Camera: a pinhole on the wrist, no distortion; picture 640 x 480 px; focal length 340.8 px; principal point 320.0 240.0 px. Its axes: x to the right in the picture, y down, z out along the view. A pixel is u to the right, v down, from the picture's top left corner.
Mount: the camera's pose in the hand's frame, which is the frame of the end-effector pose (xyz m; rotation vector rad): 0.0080 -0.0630 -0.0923 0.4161 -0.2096 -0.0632
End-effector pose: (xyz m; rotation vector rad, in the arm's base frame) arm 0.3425 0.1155 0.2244 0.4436 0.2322 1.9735
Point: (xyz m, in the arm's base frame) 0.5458 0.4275 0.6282
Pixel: 607.2 340.5
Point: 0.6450 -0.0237 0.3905
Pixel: 209.1 310.8
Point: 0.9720 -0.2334 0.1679
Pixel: 19.5 120.8
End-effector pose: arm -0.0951 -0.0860 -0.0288 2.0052 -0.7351 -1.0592
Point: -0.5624 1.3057 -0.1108
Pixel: outside the picture
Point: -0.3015 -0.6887 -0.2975
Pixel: outside the picture
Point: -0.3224 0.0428 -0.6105
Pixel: 417.9 112.2
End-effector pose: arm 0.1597 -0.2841 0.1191 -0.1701 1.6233 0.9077
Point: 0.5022 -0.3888 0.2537
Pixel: 150.4 227.0
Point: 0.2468 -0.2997 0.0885
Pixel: 365.3 362.8
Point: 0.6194 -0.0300 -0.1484
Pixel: 514.0 311.1
